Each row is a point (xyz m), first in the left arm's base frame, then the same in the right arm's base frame.
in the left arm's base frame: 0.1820 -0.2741 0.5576
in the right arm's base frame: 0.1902 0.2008 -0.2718
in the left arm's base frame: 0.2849 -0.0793 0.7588
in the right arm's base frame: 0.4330 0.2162 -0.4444
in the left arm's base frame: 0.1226 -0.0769 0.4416
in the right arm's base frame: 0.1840 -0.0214 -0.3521
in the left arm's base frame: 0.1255 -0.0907 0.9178
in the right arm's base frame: 0.3551 0.3328 -0.6210
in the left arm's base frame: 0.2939 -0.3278 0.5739
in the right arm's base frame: 0.2650 0.2541 -0.1868
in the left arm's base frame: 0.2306 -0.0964 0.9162
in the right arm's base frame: 0.4386 0.3397 -0.5573
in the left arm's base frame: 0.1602 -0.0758 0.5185
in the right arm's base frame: 0.2437 0.0350 -0.3765
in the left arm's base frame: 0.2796 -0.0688 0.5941
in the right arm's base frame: 0.3728 0.0896 -0.3572
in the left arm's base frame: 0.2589 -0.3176 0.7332
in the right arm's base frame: 0.2991 0.3609 -0.3057
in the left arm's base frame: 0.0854 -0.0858 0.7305
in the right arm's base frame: 0.2555 0.1923 -0.5370
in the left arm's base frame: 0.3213 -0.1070 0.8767
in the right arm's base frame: 0.4942 0.3221 -0.4767
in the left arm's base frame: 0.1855 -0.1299 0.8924
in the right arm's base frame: 0.3783 0.3438 -0.5494
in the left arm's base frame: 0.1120 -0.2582 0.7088
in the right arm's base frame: 0.1949 0.2965 -0.4091
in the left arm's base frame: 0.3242 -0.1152 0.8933
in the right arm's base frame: 0.4992 0.3399 -0.4800
